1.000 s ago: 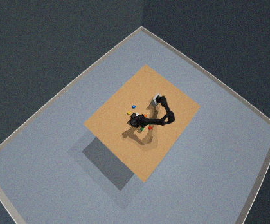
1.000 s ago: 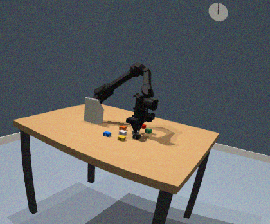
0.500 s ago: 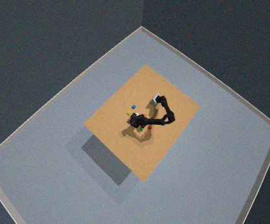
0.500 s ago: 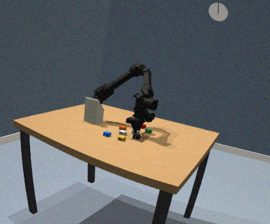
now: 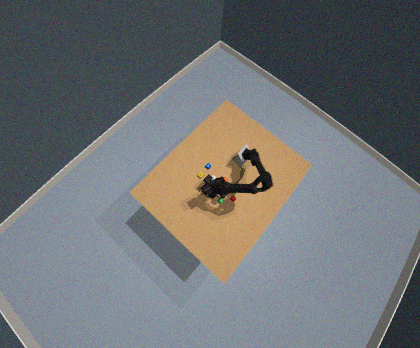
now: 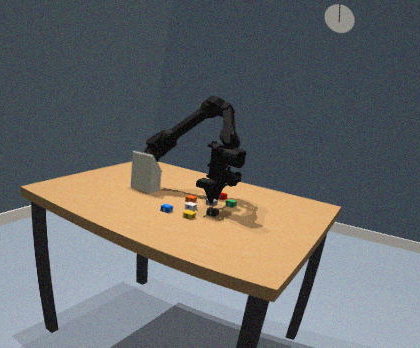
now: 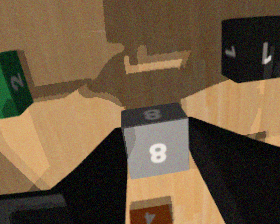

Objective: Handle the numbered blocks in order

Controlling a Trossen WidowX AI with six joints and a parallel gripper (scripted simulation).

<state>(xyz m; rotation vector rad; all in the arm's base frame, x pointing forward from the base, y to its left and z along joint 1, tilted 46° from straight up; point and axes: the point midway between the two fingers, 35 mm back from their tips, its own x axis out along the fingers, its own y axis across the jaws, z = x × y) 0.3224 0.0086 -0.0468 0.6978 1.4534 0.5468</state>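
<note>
The yellow block is 20 mm behind my gripper tip, 150 mm to the right of it and 10 mm below it. Round my gripper tip: white block: 60 mm behind, 60 mm to the right, 10 mm below; black block: 30 mm ahead, 70 mm to the right, 10 mm below; grey block: 10 mm behind.
</note>
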